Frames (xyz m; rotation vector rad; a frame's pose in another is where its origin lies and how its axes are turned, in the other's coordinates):
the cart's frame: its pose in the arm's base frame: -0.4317 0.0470 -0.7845 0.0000 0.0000 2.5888
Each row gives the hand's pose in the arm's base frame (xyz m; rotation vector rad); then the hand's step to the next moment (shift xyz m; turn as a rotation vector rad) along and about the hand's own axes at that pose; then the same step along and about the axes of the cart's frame.
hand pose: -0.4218 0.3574 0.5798 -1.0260 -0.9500 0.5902
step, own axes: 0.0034 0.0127 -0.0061 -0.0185 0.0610 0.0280
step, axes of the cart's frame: -0.0033 -0.0083 -0.0114 0.0403 -0.0030 -0.0567
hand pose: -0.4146 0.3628 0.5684 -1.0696 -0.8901 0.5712
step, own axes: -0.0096 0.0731 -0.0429 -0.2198 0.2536 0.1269
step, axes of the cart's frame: -0.0273 -0.0167 -0.0791 0.1854 0.1219 -0.2820
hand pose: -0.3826 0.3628 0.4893 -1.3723 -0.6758 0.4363
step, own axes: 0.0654 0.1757 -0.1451 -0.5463 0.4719 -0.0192
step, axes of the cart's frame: -0.1575 -0.0541 -0.1687 0.1401 0.4281 -0.5644
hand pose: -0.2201 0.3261 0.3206 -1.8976 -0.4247 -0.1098
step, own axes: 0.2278 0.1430 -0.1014 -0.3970 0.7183 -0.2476
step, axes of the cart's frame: -0.2766 -0.0735 -0.0270 -0.2061 0.5081 -0.6589
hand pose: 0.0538 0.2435 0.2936 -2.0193 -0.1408 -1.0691
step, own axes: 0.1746 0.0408 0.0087 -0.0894 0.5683 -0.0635
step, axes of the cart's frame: -0.1487 -0.0141 0.0996 -0.3370 0.2530 -0.3967
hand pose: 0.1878 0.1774 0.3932 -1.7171 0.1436 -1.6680
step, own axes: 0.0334 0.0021 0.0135 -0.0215 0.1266 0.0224
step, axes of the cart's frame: -0.0229 0.0025 0.0278 -0.0947 0.0256 -0.0859
